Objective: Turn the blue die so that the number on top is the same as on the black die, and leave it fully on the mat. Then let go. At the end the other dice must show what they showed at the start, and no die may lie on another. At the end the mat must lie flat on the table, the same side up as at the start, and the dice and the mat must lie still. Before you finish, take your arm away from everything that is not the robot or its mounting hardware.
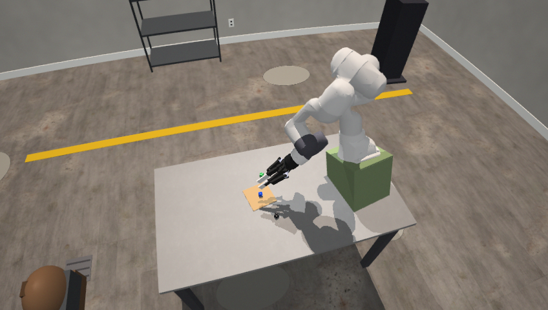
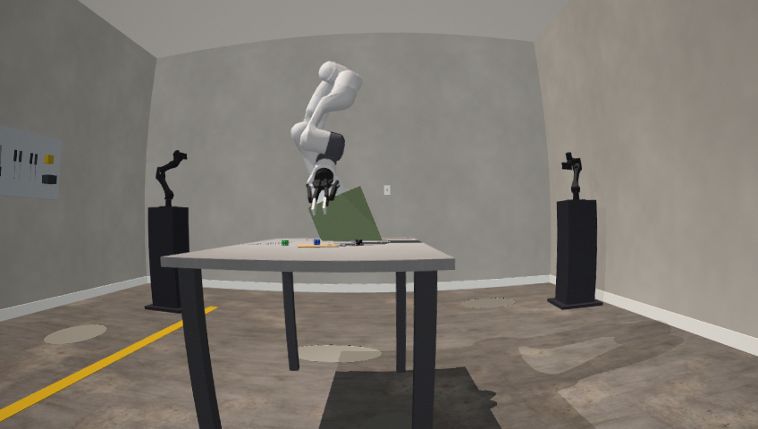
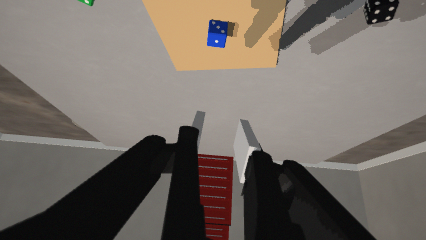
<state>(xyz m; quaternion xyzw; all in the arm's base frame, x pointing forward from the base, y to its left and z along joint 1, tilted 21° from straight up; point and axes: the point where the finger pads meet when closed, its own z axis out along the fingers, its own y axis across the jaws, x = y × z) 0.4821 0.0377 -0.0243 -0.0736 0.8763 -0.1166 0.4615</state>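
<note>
Now: the blue die 2 cm ahead of my hand, 1 cm to the right of it and 13 cm below it. Also, from my hand: green die: 1 cm behind, 14 cm to the right, 13 cm below; mat: 2 cm ahead, 1 cm to the right, 14 cm below; black die: 4 cm behind, 13 cm to the left, 13 cm below.
</note>
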